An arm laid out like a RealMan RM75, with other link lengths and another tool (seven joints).
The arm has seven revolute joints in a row. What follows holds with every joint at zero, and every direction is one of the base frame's. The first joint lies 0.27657 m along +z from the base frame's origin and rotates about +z. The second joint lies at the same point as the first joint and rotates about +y. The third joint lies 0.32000 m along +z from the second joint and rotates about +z. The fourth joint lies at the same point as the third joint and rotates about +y. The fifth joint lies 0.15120 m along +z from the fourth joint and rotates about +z. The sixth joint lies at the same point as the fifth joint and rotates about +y. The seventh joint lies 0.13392 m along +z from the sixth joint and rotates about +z. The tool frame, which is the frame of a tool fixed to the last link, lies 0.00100 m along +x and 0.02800 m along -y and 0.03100 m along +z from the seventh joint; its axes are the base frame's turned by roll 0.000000, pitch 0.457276 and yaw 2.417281 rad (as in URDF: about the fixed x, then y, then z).
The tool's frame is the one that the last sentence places.
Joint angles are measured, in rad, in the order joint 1, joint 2, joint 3, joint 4, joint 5, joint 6, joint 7. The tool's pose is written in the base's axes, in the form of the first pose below.
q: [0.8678, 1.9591, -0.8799, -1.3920, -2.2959, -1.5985, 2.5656]
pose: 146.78 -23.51 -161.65 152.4 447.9 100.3
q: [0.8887, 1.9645, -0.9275, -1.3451, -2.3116, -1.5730, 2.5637]
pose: 149.35 -22.56 -162.53 148.6 451.1 86.7
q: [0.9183, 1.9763, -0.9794, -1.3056, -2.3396, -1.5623, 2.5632]
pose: 152.83 -20.78 -163.23 142.0 452.5 70.2
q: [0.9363, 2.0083, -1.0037, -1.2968, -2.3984, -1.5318, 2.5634]
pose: 153.18 -18.60 -163.08 137.5 454.4 56.5
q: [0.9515, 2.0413, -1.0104, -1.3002, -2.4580, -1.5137, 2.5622]
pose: 153.07 -16.70 -162.75 133.1 455.2 46.0
